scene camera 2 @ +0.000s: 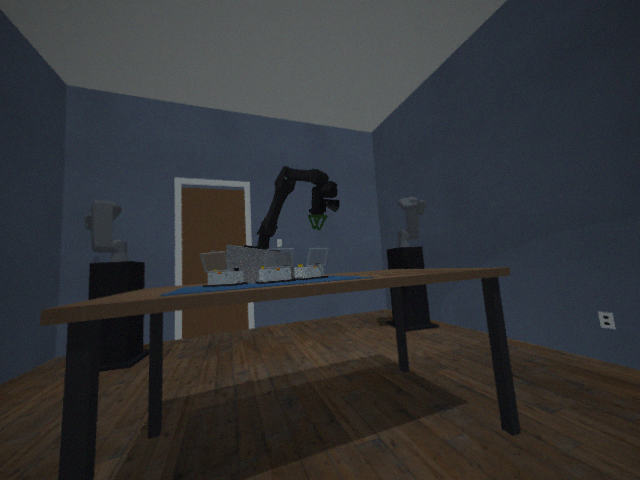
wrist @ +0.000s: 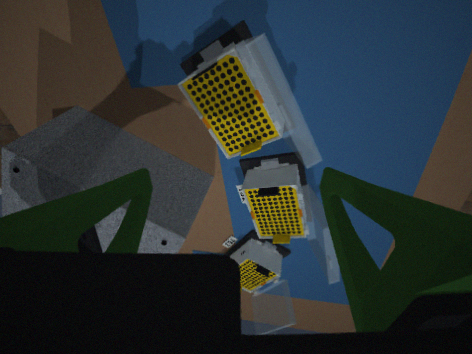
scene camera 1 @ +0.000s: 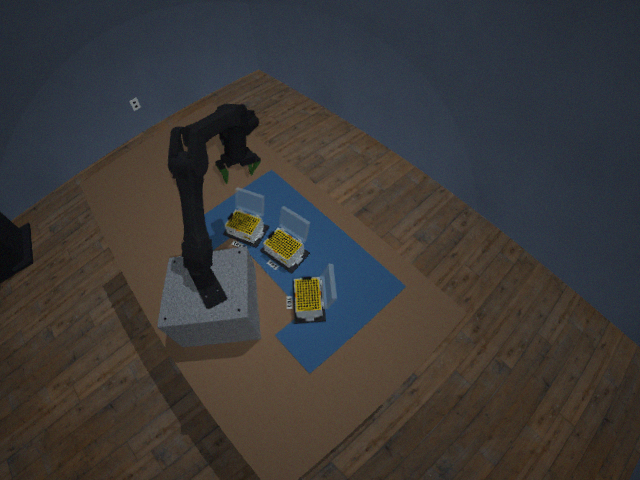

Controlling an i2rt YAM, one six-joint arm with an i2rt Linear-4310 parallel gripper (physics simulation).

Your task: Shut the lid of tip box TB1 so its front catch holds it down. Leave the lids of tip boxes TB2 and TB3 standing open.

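Frame: origin at the arm's base, x ahead, y left, z up, level; centimetres.
Seen in the pictures: gripper, fingertip midpoint: (scene camera 2: 316,229) (wrist: 236,177) (scene camera 1: 238,178); arm's base at its link origin: (scene camera 2: 262,249) (scene camera 1: 206,282).
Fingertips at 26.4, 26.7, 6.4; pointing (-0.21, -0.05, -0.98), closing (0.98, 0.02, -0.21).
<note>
Offsets run from my fingertips to a thing's top centre, as dx, dy, dz. "pt": to the spot under its first point. Level surfaces: height alone.
Tip box TB1 {-4.4, -4.1, -16.3} (scene camera 1: 245,224) (scene camera 2: 308,271) (wrist: 232,105) has a yellow rack, and its clear lid {pt +1.4, +0.2, -13.9} (scene camera 1: 249,201) (scene camera 2: 317,255) stands open. Tip box TB2 {+3.3, -21.1, -16.3} (scene camera 1: 283,245) (scene camera 2: 275,273) (wrist: 275,212) is beside it, its lid {pt +10.1, -18.6, -13.8} (scene camera 1: 294,223) standing open. Tip box TB3 {+0.2, -42.6, -16.3} (scene camera 1: 308,295) (scene camera 2: 225,277) (wrist: 256,275) is turned differently, its lid {+6.0, -45.9, -8.4} (scene camera 1: 330,282) (scene camera 2: 214,260) (wrist: 275,307) also open. My gripper (scene camera 1: 238,177) (scene camera 2: 317,227) (wrist: 236,177) is open and empty, high above the table, off to TB1's side away from TB2. TB1's label is hard to read in the wrist view.
The boxes stand in dark holders on a blue mat {dz -23.8} (scene camera 1: 361,273) (wrist: 380,90) on the wooden table {dz -24.1} (scene camera 1: 392,330). A grey speckled block (scene camera 1: 232,281) (wrist: 150,150) under my arm's base stands beside the row. The three upright lids rise on the boxes' side away from the block.
</note>
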